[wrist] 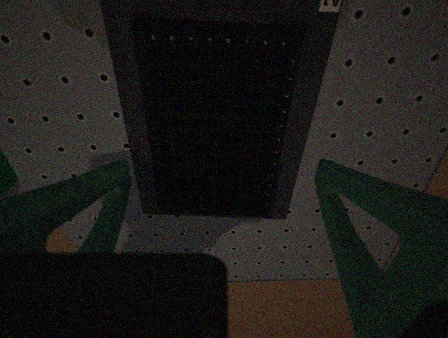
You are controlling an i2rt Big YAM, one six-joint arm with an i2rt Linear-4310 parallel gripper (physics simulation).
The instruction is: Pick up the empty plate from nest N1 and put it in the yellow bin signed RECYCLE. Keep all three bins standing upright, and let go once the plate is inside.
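Frame: origin at the arm's base, x ahead, y left, z up, level; centimetres.
Where they show: gripper, fingertip midpoint: (223,170).
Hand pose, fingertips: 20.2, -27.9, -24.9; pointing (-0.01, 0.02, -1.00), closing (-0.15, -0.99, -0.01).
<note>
After its pixels a point has its place, as x, y, z.
A black plate (215,120) @[21.4, -27.6, -28.2], with rows of small light dots near its top and right edges, lies in a dark grey nest (132,100) @[22.8, -22.6, -29.6] in the upper middle of the wrist view. A pale label at the nest's top right is cut off by the view's edge, so I cannot read it fully. My gripper (223,170) @[20.2, -27.9, -24.9] is open, with nothing between its green fingers. The fingertips show left and right of the plate's lower end, apart from it. How high they are above it is hard to tell in this dark view. The yellow bin does not show.
The nest stands on a light grey perforated board (382,117) @[18.8, -38.5, -30.7]. An orange-brown table surface (285,307) @[-9.6, -32.0, -32.0] shows beyond the board's lower edge. Part of a green object (6,174) @[18.3, -10.7, -30.0] shows at the left edge. A black shape (110,295) covers the lower left.
</note>
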